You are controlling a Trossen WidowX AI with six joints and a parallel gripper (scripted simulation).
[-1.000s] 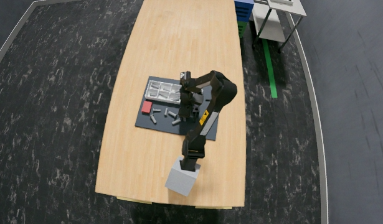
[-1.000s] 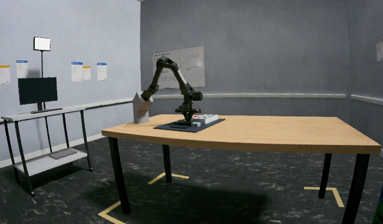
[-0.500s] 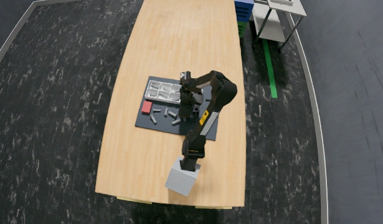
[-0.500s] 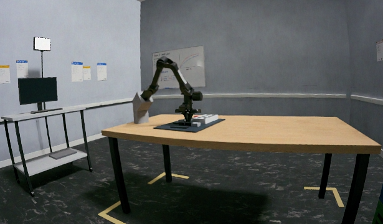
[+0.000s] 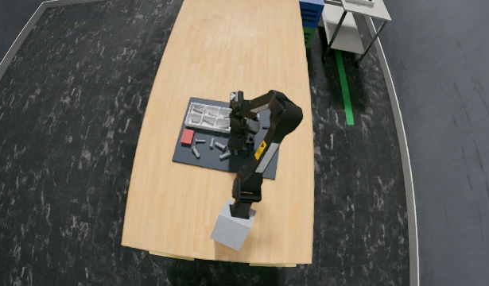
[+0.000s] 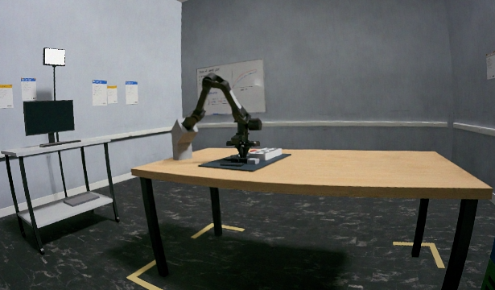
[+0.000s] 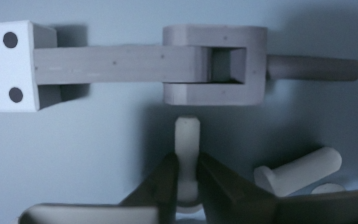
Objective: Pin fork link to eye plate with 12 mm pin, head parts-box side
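Right now the eye plate is 5 cm to the right of my hand and 3 cm below it. The rest, counted from my hand: long dark bar 13 cm to the right, 4 cm below, 1 cm behind; then pin 6 cm behind, 3 cm to the left, 3 cm below; then dark mat 5 cm below, 4 cm to the left, 2 cm ahead.
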